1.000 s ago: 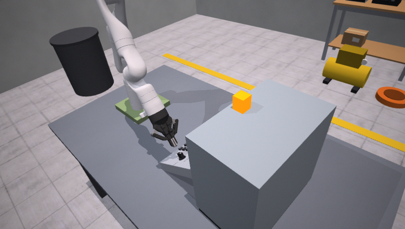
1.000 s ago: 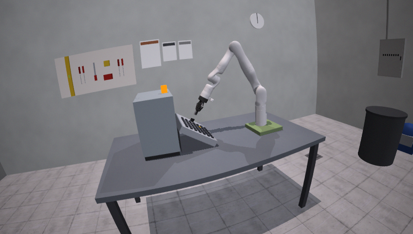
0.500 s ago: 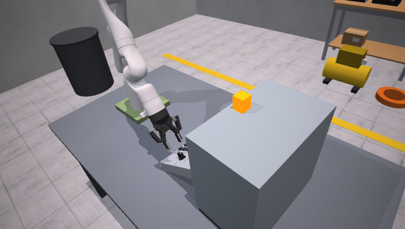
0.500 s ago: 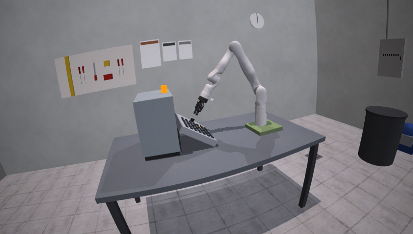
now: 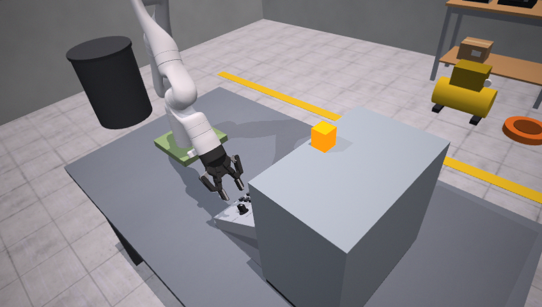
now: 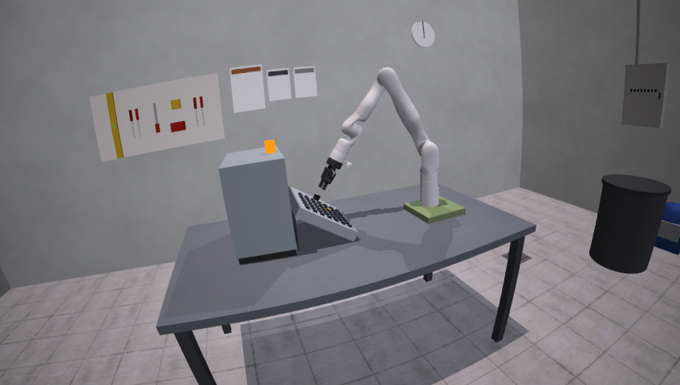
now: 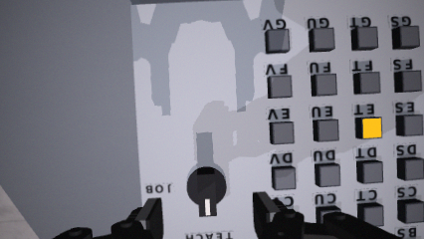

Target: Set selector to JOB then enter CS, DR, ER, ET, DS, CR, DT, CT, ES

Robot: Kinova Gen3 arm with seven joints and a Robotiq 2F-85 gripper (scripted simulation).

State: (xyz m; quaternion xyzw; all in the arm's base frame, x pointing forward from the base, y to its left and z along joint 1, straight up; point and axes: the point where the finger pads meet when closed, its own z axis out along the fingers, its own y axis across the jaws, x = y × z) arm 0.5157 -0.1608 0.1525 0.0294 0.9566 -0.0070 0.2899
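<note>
My gripper is now 50 mm above the black selector knob and 40 mm short of it. Also, from my hand: sloped key panel (110 mm to the left, 100 mm below, 70 mm ahead).
</note>
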